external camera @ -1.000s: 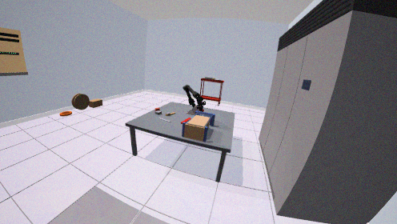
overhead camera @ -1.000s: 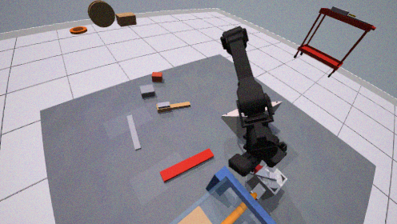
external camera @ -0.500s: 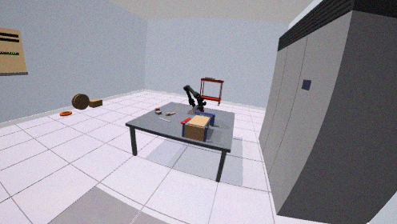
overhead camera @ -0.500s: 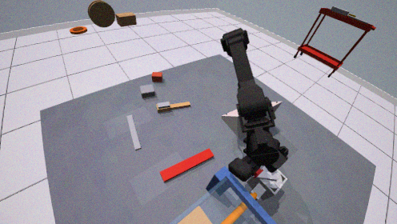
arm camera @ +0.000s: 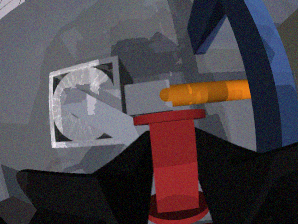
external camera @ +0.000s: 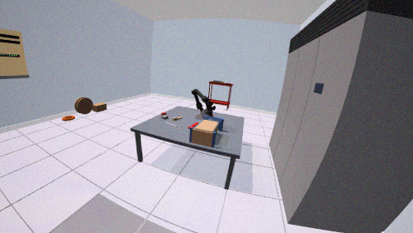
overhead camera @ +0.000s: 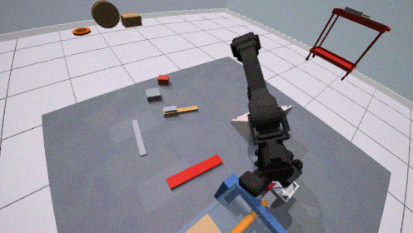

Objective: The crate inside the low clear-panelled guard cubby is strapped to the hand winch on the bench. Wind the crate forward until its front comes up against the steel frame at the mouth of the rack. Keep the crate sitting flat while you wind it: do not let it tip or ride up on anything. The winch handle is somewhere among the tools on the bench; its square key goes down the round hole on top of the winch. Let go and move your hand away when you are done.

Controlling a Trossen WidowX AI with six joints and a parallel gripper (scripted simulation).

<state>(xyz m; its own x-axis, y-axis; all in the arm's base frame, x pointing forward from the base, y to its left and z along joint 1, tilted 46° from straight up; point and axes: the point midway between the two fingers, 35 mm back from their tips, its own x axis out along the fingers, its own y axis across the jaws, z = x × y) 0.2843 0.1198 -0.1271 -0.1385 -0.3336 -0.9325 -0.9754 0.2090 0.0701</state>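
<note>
Right now the blue frame is 80 mm ahead of my gripper tip, 30 mm to the left of it and 30 mm below it. Round my gripper tip: red knob (20 mm to the right); then hand winch (100 mm behind, 40 mm to the left, 100 mm below); then winch handle (30 mm behind, 10 mm to the left, 30 mm below).
</note>
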